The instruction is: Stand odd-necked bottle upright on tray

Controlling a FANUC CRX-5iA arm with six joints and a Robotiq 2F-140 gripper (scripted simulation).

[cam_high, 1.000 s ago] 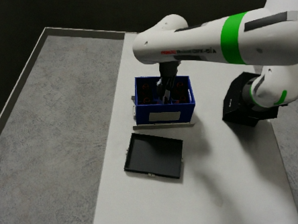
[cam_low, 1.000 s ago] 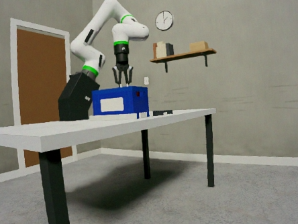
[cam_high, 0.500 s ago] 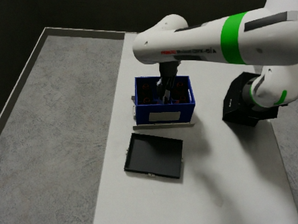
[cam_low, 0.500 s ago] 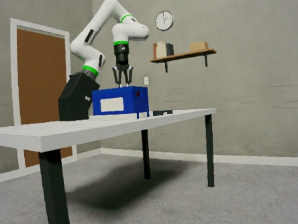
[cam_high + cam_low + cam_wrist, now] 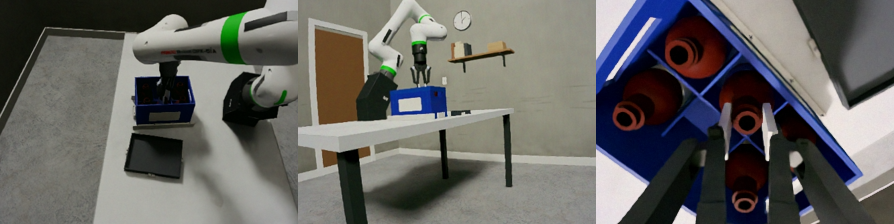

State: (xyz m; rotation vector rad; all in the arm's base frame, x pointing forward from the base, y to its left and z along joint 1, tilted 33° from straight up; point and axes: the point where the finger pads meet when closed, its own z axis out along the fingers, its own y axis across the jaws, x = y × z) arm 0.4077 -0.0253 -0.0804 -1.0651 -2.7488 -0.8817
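The crate lies 4 cm to the right of my hand and 9 cm below it. Also, from my hand: dark tray (4 cm ahead, 22 cm to the left, 16 cm below).
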